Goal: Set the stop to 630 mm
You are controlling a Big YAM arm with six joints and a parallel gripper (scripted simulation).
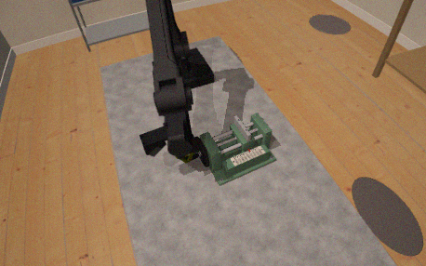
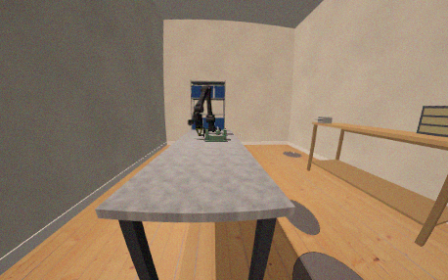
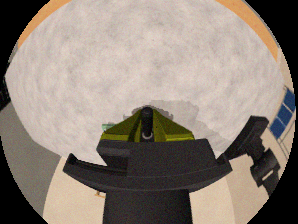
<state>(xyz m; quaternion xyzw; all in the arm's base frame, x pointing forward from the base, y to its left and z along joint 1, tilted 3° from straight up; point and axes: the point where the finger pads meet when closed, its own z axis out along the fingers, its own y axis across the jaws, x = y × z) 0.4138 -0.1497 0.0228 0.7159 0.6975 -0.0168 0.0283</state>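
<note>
Now: hand 30 mm to the right of the black handwheel. From my hand the other things lie so: grey stop block: 180 mm to the left, 40 mm above, 30 mm ahead.
</note>
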